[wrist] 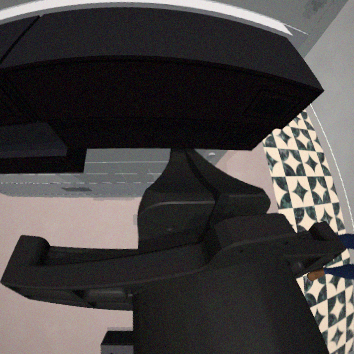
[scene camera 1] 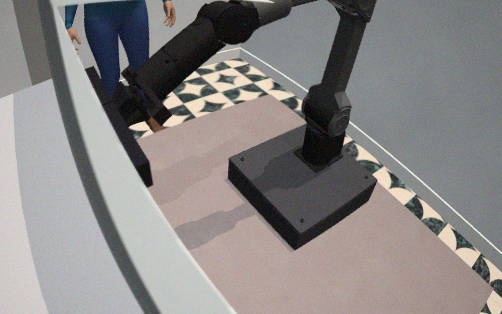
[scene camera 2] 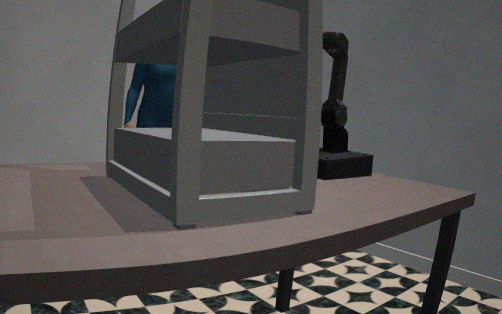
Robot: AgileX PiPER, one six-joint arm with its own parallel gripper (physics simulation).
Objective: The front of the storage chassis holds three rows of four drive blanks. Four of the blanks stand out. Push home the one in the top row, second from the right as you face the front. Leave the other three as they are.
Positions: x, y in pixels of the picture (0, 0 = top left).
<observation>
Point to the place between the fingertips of my gripper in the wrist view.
178, 155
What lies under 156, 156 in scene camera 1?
A grey rack.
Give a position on a grey rack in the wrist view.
99, 99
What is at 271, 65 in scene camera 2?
A grey rack.
</observation>
